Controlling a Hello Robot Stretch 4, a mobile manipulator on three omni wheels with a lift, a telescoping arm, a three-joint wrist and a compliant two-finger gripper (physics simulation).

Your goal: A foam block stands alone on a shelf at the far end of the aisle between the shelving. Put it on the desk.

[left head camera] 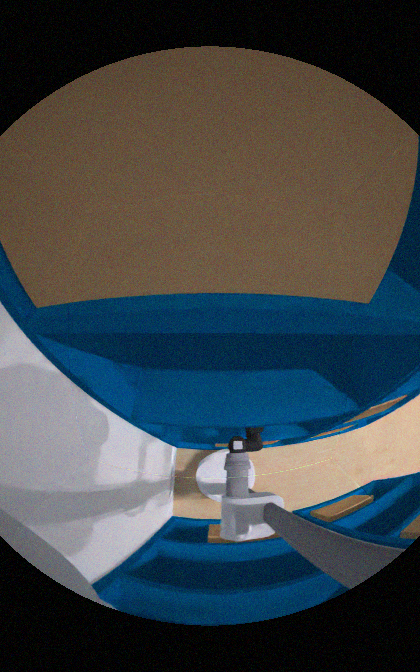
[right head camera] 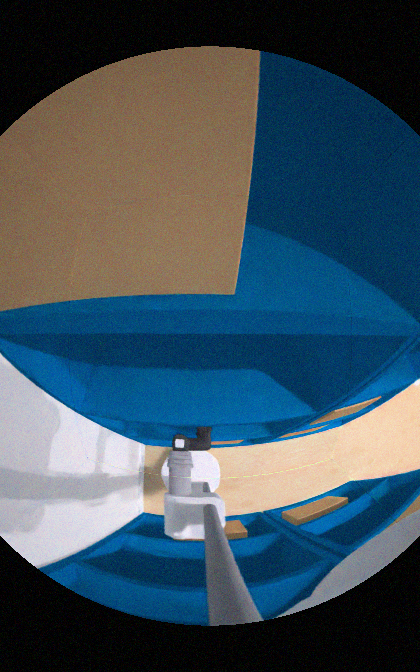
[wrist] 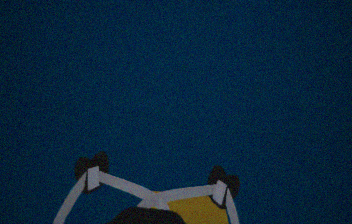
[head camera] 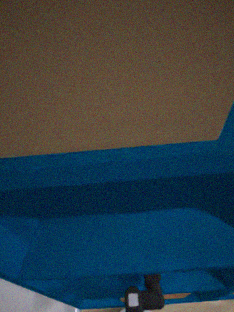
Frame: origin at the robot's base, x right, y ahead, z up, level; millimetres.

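Seen in the pictures: gripper, fingertip midpoint: (wrist: 159, 172).
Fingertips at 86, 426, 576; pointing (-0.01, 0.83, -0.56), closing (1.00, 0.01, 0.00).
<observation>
Pixels of each thing's top centre, then the offset from my fingertips to it, as dx, dy, dz. "*": a spot on its surface instead.
- yellow block, middle of its top: (wrist: 186, 217) +35, -36, -25
- large brown panel, surface spot: (head camera: 110, 75) * -91, -193, +920
A yellow block (wrist: 200, 210), which looks like the foam block, shows in part at the bottom of the wrist view, right of centre. It lies behind the gripper's crossing finger bars and is cut off by the frame's lower edge. My gripper (wrist: 159, 172) is open, its two dark fingertips wide apart with blue surface behind them. The block is below the line of the fingertips, toward the right one, and is not gripped. In the head views the dark wrist shows low at the blue shelving, and the fingers are hidden. The desk does not show in these views.
Blue shelving (head camera: 115, 245) (left head camera: 230, 397) (right head camera: 190, 395) stands close in front, with a large brown panel (head camera: 110, 75) (left head camera: 210, 175) (right head camera: 125, 175) above. A white wall (left head camera: 45, 425) (right head camera: 30, 450) is at the left. More shelving with brown boards (left head camera: 342, 507) (right head camera: 315, 510) lies across the tan floor (left head camera: 300, 475) (right head camera: 280, 480).
</observation>
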